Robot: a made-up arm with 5 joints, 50 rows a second.
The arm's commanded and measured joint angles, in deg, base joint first. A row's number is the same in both.
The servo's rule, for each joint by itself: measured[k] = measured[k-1] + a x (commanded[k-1-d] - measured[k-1]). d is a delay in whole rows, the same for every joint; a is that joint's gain. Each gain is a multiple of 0.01, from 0.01 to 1. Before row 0 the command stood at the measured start. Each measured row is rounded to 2 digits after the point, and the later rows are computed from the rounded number. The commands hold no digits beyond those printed.
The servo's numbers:
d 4
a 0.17 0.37 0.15 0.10 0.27
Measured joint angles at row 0:
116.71, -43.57, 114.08, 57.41, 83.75
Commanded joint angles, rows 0 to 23:
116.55, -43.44, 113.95, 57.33, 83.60
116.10, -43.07, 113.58, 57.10, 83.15
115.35, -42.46, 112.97, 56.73, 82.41
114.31, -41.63, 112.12, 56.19, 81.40
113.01, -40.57, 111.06, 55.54, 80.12
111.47, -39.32, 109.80, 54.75, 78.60
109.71, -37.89, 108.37, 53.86, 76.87
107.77, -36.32, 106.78, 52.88, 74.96
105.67, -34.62, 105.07, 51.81, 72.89
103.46, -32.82, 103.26, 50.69, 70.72
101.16, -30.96, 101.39, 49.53, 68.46
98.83, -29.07, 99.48, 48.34, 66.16
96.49, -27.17, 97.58, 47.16, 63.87
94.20, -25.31, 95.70, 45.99, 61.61
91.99, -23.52, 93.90, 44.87, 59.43
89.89, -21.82, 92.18, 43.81, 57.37
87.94, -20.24, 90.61, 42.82, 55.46
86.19, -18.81, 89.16, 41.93, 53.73
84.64, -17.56, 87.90, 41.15, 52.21
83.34, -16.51, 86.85, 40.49, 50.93
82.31, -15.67, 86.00, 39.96, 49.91
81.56, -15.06, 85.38, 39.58, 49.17
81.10, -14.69, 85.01, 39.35, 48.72
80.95, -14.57, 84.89, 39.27, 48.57
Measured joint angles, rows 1 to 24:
116.71, -43.57, 114.08, 57.41, 83.75
116.71, -43.57, 114.08, 57.41, 83.75
116.71, -43.57, 114.08, 57.41, 83.75
116.71, -43.57, 114.08, 57.41, 83.75
116.68, -43.52, 114.06, 57.40, 83.71
116.58, -43.35, 113.99, 57.37, 83.56
116.37, -43.02, 113.84, 57.31, 83.25
116.02, -42.51, 113.58, 57.20, 82.75
115.51, -41.79, 113.20, 57.03, 82.04
114.82, -40.88, 112.69, 56.80, 81.11
113.95, -39.77, 112.04, 56.51, 79.97
112.90, -38.49, 111.25, 56.15, 78.62
111.67, -37.06, 110.32, 55.72, 77.07
110.27, -35.49, 109.26, 55.22, 75.36
108.72, -33.81, 108.08, 54.65, 73.50
107.04, -32.06, 106.79, 54.02, 71.52
105.25, -30.25, 105.41, 53.33, 69.45
103.37, -28.42, 103.95, 52.60, 67.33
101.44, -26.61, 102.44, 51.83, 65.20
99.48, -24.84, 100.90, 51.03, 63.09
97.52, -23.14, 99.36, 50.21, 61.03
95.59, -21.54, 97.83, 49.38, 59.06
93.73, -20.07, 96.34, 48.56, 57.21
91.96, -18.75, 94.92, 47.75, 55.51

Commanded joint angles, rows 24 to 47:
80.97, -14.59, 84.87, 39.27, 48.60
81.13, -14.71, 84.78, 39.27, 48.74
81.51, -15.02, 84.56, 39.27, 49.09
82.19, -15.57, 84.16, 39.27, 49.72
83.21, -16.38, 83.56, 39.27, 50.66
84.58, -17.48, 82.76, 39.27, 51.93
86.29, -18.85, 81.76, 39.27, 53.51
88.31, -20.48, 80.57, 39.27, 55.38
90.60, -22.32, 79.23, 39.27, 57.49
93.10, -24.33, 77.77, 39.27, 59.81
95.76, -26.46, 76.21, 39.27, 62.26
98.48, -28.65, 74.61, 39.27, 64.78
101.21, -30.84, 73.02, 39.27, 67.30
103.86, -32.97, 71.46, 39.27, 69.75
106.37, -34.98, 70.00, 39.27, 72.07
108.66, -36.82, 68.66, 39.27, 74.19
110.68, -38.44, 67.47, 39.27, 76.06
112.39, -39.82, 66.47, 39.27, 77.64
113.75, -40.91, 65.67, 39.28, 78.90
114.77, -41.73, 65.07, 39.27, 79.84
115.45, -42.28, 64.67, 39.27, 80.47
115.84, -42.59, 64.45, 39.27, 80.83
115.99, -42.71, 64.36, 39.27, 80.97
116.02, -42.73, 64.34, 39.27, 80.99
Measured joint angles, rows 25 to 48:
90.32, -17.61, 93.58, 46.97, 54.00
88.83, -16.67, 92.35, 46.23, 52.70
87.52, -15.94, 91.25, 45.54, 51.63
86.40, -15.43, 90.30, 44.91, 50.80
85.48, -15.12, 89.49, 44.35, 50.21
84.74, -14.97, 88.78, 43.84, 49.81
84.19, -14.99, 88.15, 43.38, 49.62
83.85, -15.20, 87.55, 42.97, 49.65
83.74, -15.64, 86.95, 42.60, 49.92
83.88, -16.32, 86.32, 42.27, 50.46
84.29, -17.26, 85.64, 41.97, 51.28
84.97, -18.45, 84.88, 41.70, 52.39
85.93, -19.88, 84.03, 41.46, 53.77
87.15, -21.53, 83.09, 41.24, 55.40
88.61, -23.35, 82.06, 41.04, 57.25
90.29, -25.31, 80.94, 40.86, 59.28
92.15, -27.36, 79.75, 40.70, 61.45
94.14, -29.44, 78.51, 40.56, 63.69
96.22, -31.49, 77.23, 40.43, 65.95
98.33, -33.46, 75.94, 40.31, 68.17
100.43, -35.30, 74.67, 40.21, 70.30
102.46, -36.97, 73.44, 40.12, 72.28
104.38, -38.43, 72.27, 40.04, 74.07
106.15, -39.65, 71.19, 39.96, 75.63

